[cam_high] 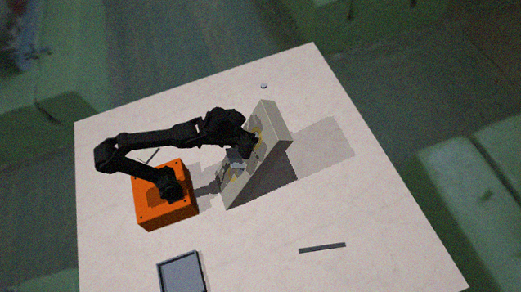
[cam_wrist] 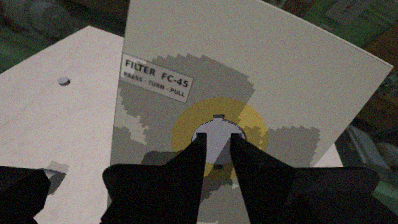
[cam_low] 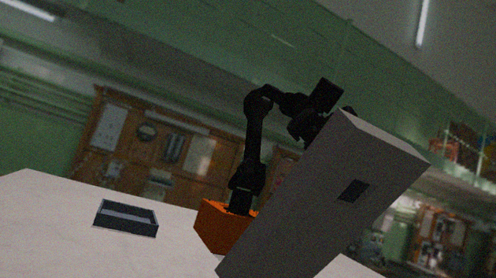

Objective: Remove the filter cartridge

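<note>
Now: the round grey filter cartridge 1 cm below my gripper tip and 1 cm ahead of it. The rest, counted from my gripper tip: grey tray 47 cm behind, 27 cm below, 21 cm to the right.
</note>
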